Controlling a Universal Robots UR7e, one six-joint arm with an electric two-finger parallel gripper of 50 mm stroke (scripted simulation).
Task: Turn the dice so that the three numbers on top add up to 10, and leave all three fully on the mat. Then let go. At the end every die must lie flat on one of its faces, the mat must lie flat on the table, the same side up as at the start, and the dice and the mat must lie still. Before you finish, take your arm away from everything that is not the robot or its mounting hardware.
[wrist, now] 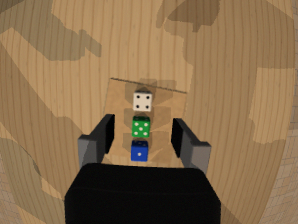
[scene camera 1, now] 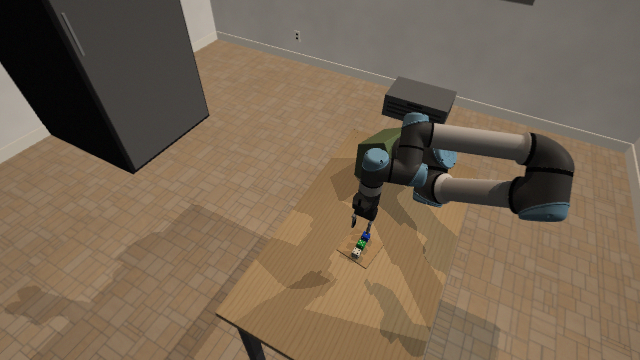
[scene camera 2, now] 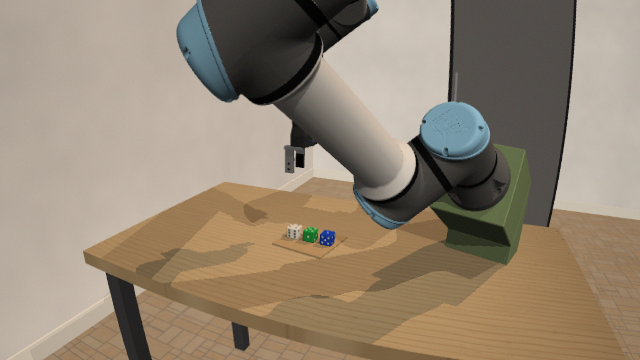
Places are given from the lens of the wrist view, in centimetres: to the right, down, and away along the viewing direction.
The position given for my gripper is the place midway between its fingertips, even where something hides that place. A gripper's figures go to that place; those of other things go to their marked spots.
my gripper (wrist: 143, 128): 0, 2, 17
tan mat (wrist: 166, 104): 3, -1, 35
